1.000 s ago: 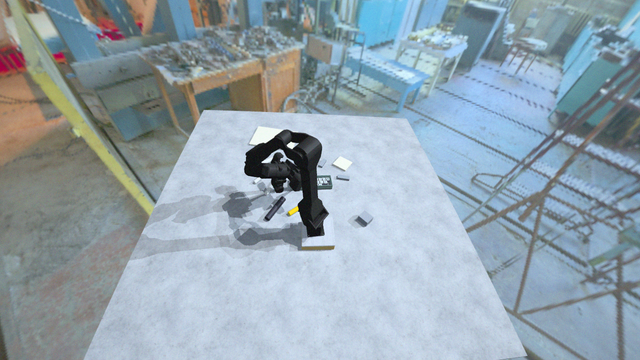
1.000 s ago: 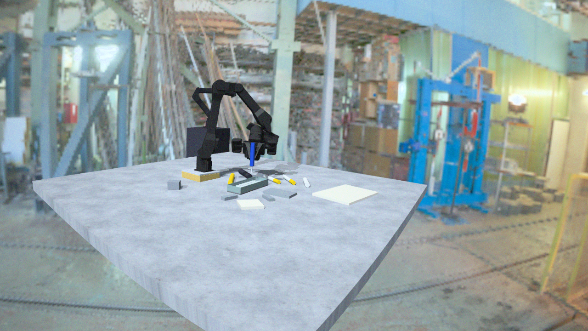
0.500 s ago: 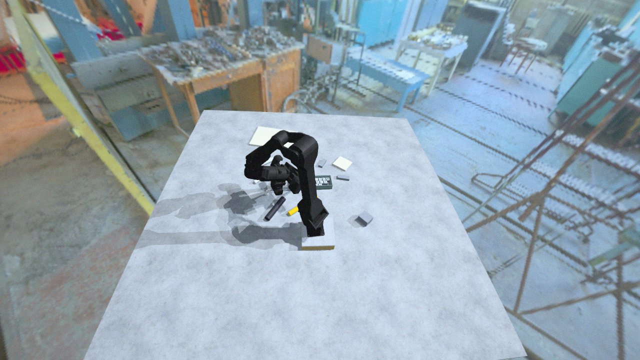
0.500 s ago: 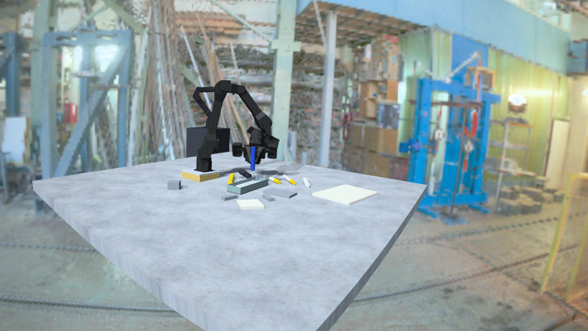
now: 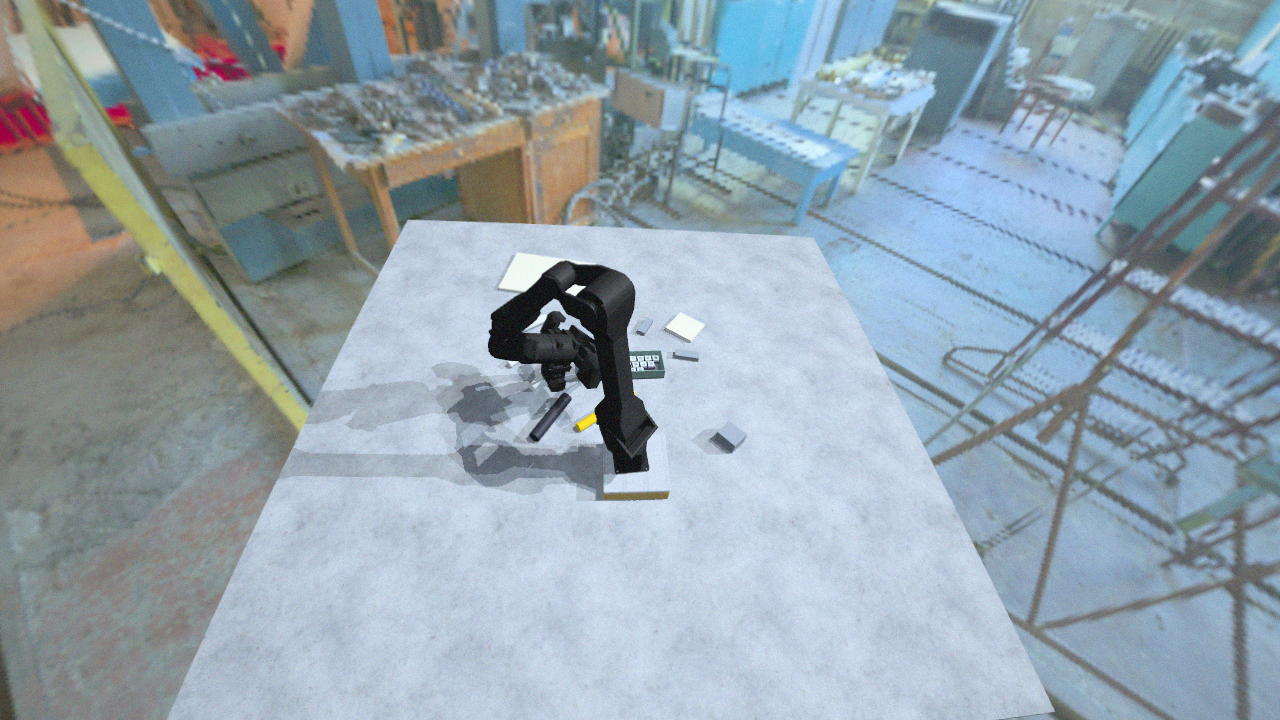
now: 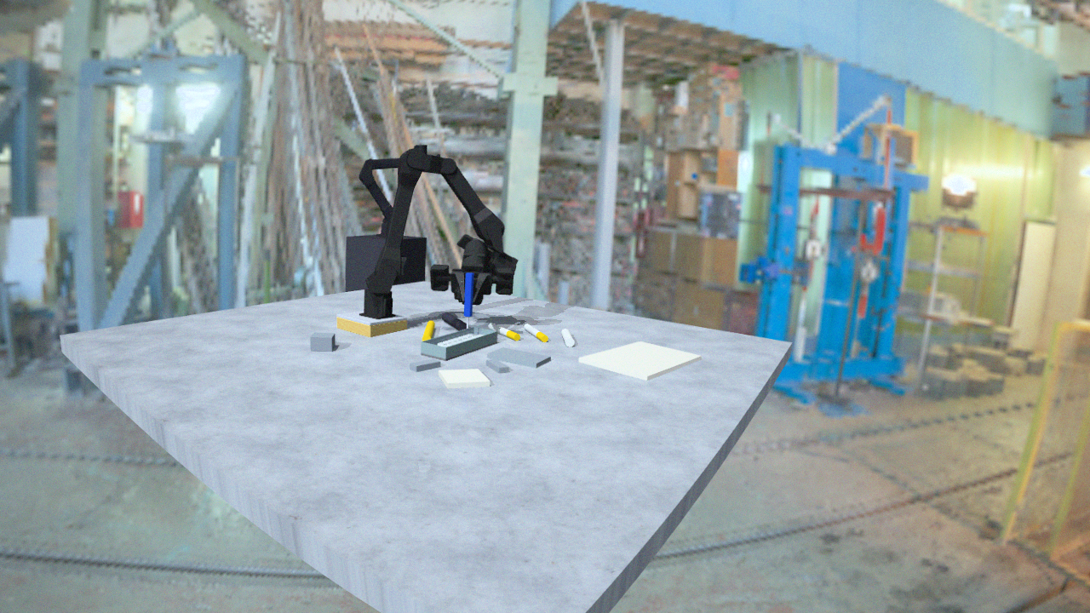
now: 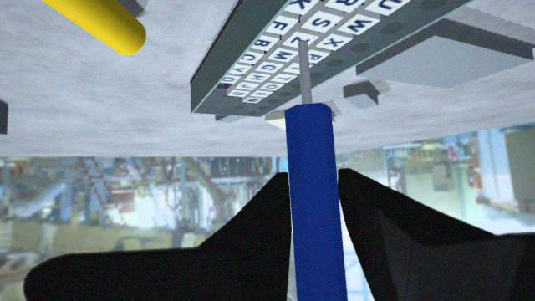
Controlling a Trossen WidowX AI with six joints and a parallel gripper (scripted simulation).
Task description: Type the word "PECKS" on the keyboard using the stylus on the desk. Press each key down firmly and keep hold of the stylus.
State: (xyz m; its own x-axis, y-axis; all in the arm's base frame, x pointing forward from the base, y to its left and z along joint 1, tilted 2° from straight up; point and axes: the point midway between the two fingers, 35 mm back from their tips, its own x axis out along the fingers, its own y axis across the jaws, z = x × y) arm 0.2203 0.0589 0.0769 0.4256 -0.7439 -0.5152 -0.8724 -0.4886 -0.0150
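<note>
Right now my gripper tip is 1 cm above the blue stylus. Round my gripper tip: grey slab 15 cm ahead, 8 cm below, 4 cm to the right; grey stylus tip 5 cm below; yellow marker 10 cm behind, 8 cm below.
</note>
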